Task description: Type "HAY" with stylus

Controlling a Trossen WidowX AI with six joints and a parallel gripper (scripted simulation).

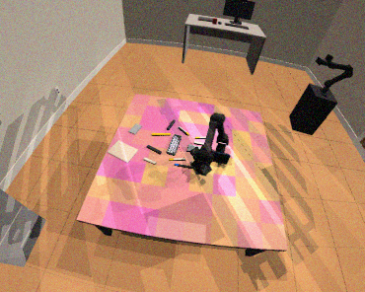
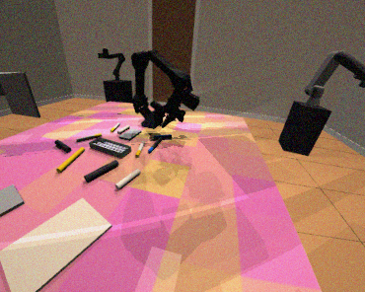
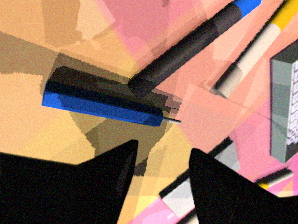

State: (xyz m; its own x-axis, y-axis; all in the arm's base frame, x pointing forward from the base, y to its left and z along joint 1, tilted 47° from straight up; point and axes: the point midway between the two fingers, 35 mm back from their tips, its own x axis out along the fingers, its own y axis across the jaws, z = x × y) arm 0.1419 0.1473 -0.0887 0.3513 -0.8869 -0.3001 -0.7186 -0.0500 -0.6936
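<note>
Now: the blue stylus 60 mm below my gripper tip, 10 mm to the right of it and 10 mm ahead of it. Also, from my gripper tip: yellow marker (330 mm ahead, 220 mm to the right, 60 mm below); blue-tipped pen (110 mm ahead, 60 mm below, 20 mm to the left); white sheet (550 mm ahead, 60 mm below, 30 mm to the left).
</note>
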